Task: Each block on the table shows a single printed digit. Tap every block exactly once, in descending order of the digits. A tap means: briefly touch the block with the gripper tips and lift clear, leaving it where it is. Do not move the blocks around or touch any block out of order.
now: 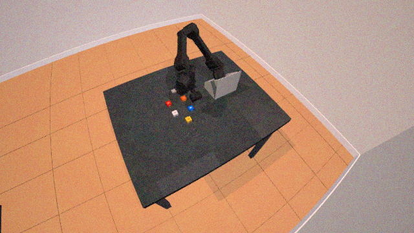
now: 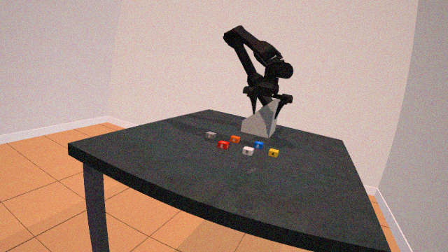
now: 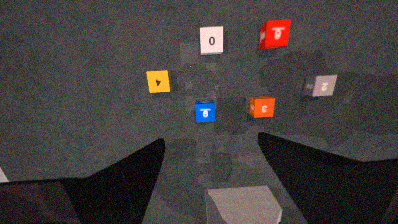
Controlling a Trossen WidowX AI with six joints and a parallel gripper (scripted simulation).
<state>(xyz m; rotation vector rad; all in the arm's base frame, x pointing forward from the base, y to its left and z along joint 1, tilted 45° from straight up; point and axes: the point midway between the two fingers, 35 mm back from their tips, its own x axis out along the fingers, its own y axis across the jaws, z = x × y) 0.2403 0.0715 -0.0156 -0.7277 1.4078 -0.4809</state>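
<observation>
Now: gripper tip 10 mm past the blue block and 110 mm above it. The rest, counted from my gripper tip: orange block 100 mm to the right, 110 mm below; then yellow block 40 mm ahead, 70 mm to the left, 110 mm below; then white block 100 mm ahead, 110 mm below.
</observation>
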